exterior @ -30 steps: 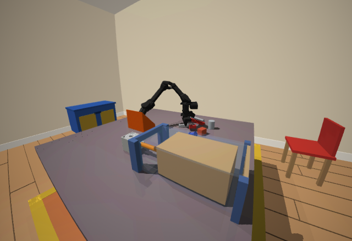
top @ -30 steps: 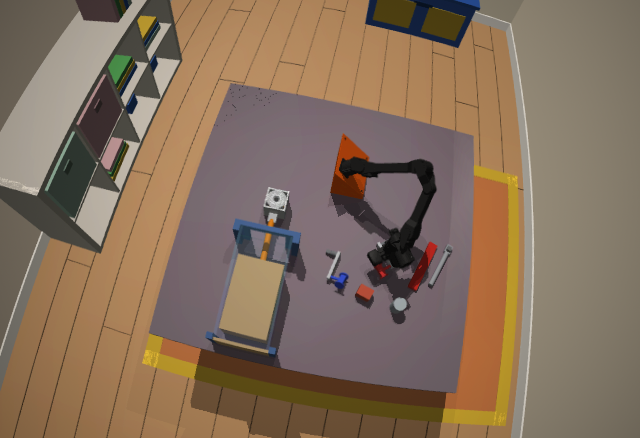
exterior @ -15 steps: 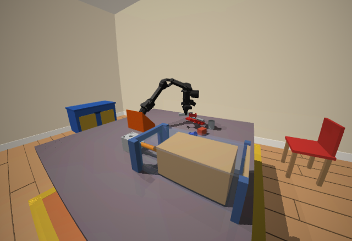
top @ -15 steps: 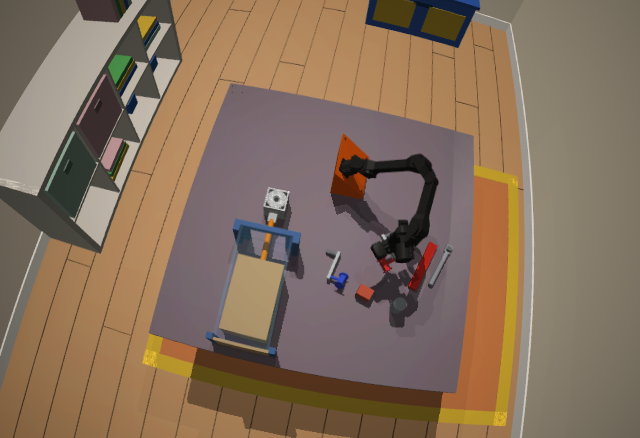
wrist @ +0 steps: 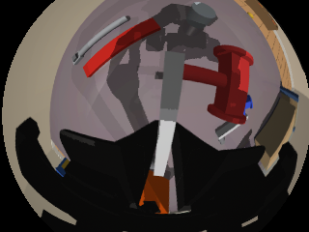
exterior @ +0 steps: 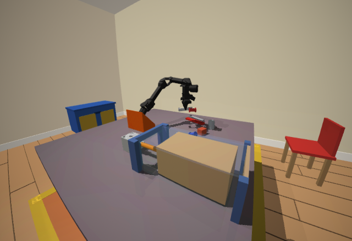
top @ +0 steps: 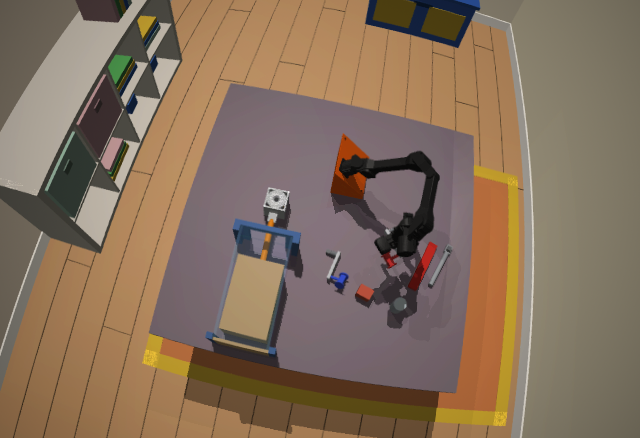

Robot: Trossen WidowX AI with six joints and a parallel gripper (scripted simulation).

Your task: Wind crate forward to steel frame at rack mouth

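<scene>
My gripper tip is now 60 mm short of the red grip, 10 mm to the right of it and 10 mm below it. Also, from my gripper tip: grey crank handle: 120 mm ahead, 190 mm to the right, 140 mm below; red bar: 10 mm behind, 180 mm to the left, 150 mm below; winch handle: 10 mm ahead, 10 mm above.
</scene>
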